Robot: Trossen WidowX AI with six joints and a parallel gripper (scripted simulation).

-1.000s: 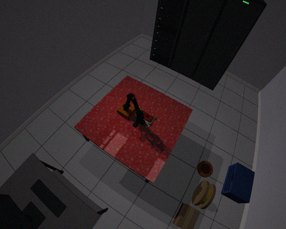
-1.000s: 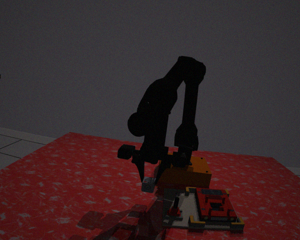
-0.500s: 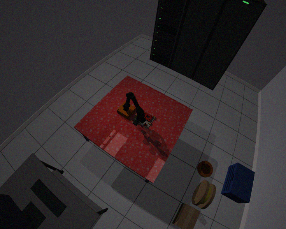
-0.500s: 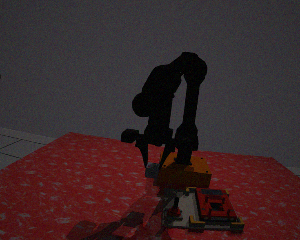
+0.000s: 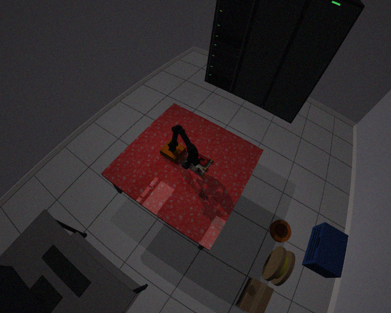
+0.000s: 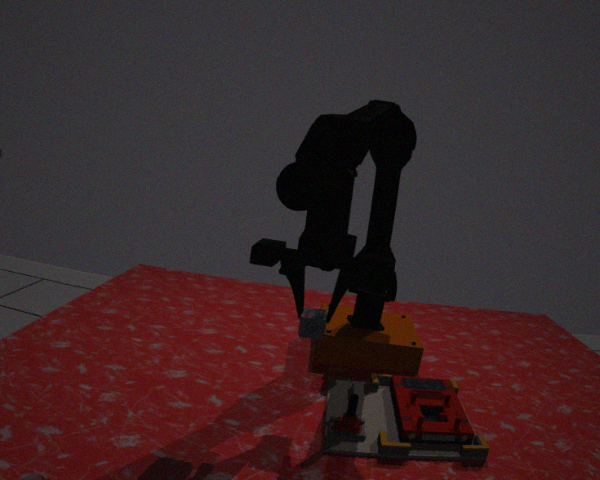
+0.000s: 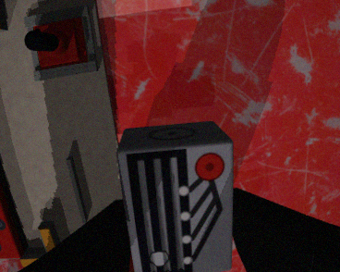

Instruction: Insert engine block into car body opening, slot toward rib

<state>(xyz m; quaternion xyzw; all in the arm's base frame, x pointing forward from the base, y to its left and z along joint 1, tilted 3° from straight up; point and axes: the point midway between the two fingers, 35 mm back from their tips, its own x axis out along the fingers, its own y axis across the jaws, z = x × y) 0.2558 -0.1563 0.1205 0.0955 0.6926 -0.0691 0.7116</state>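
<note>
Now: the grey base plate 160 mm to the left of my gripper tip, 130 mm below it and 40 mm ahead of it. Also, from my gripper tip: engine block (10 mm below).
</note>
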